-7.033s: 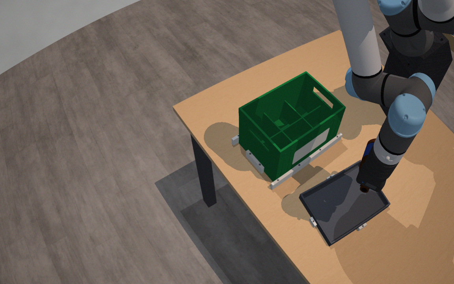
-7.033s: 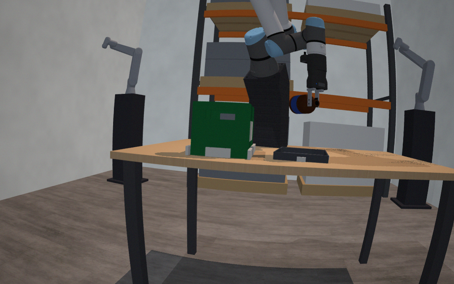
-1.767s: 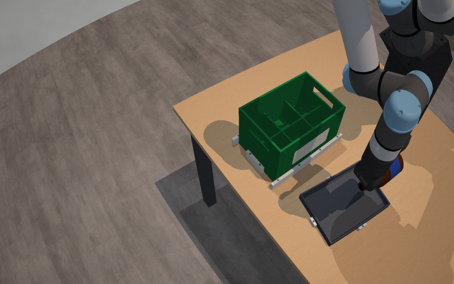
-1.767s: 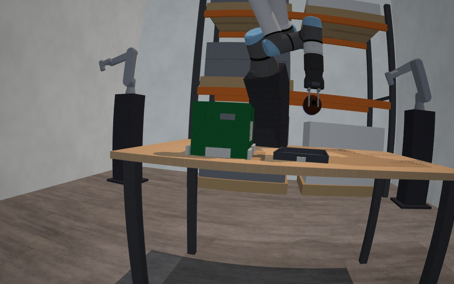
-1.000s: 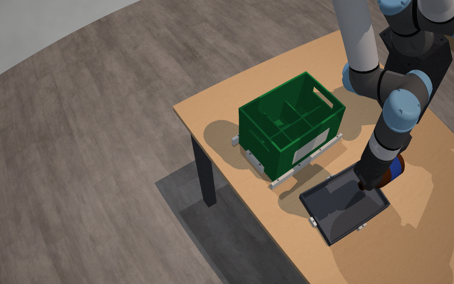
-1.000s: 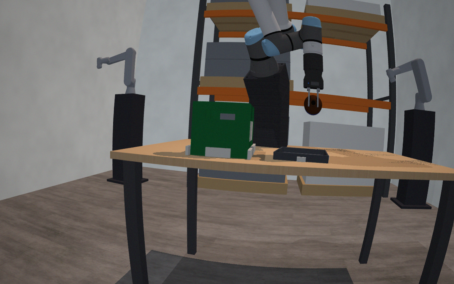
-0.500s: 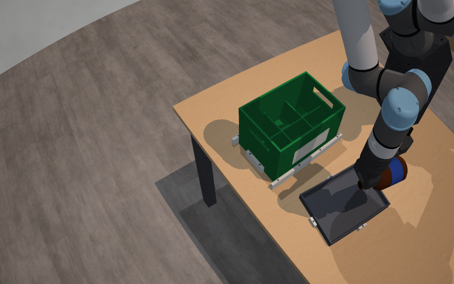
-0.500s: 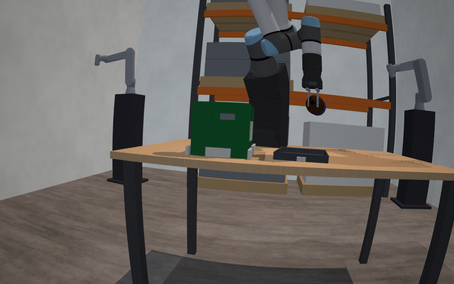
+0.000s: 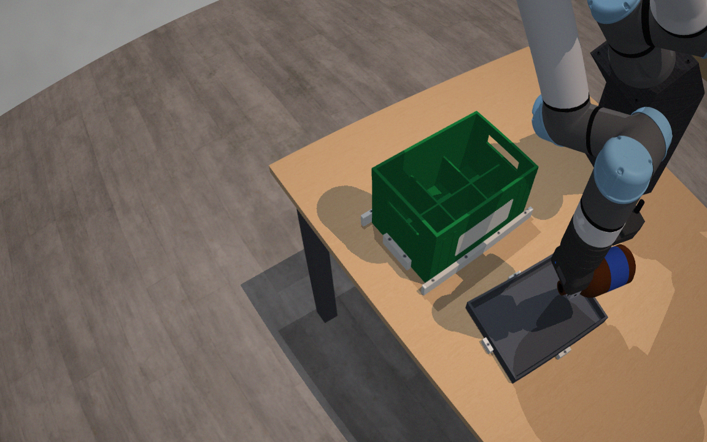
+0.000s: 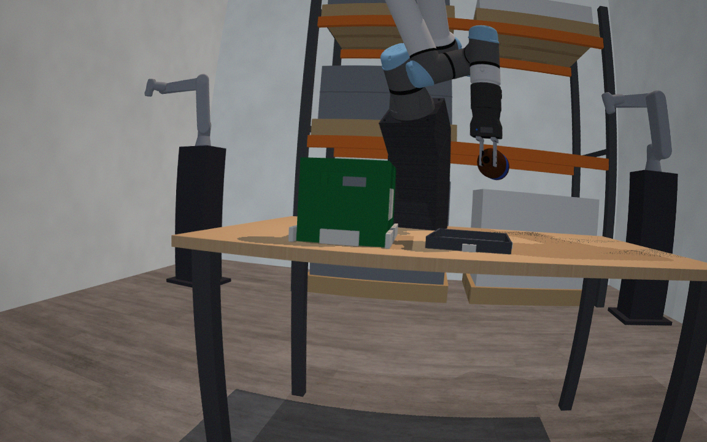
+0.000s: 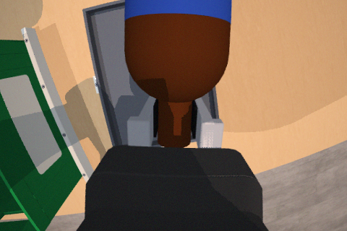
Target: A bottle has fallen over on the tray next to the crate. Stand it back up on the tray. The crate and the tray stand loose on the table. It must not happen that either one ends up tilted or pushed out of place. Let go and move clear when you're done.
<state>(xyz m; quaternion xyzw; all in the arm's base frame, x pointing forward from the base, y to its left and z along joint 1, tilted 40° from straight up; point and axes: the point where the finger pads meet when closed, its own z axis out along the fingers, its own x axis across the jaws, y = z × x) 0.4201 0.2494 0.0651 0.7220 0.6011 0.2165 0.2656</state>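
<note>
Now: hand 5 cm past the brown bottle, 1 cm to the right of it and 1 cm above it. Round my hand: green crate: 2 cm ahead, 32 cm to the right, 12 cm below; dark grey tray: 2 cm behind, 3 cm to the right, 19 cm below.
</note>
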